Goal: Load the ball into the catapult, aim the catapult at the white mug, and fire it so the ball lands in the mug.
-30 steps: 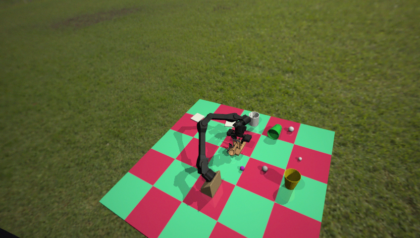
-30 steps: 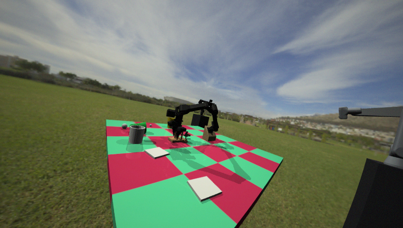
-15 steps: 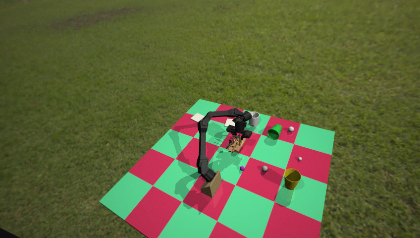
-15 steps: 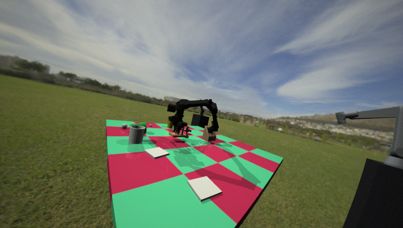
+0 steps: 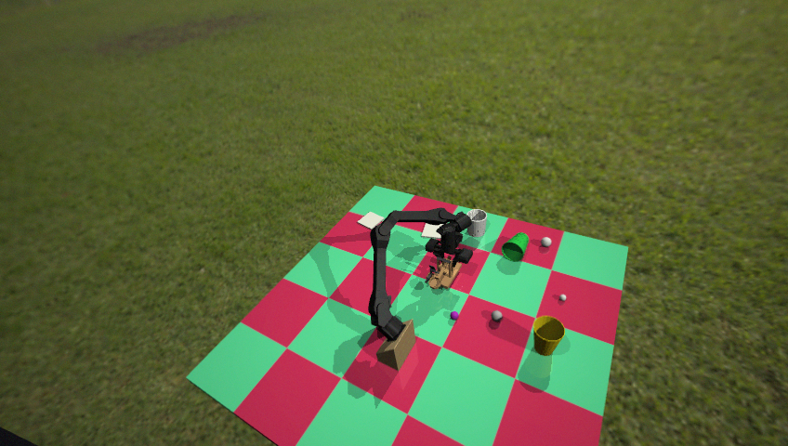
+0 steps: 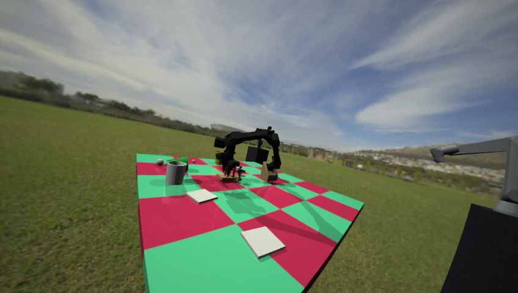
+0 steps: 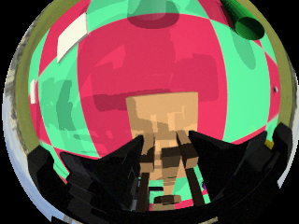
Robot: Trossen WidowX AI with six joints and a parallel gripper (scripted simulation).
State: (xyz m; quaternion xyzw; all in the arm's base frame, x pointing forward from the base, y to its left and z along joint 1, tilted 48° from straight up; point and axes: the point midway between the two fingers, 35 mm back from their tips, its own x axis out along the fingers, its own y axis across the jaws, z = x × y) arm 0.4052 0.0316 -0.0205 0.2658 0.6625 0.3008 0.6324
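The purple ball lies 200 mm behind my gripper tip, 120 mm to the right of it and 30 mm below it. Also, from my gripper tip: grey ball: 260 mm to the right, 130 mm behind, 30 mm below; then wooden catapult: 70 mm behind, 20 mm to the left, 20 mm above; then white mug: 290 mm ahead, 20 mm below.
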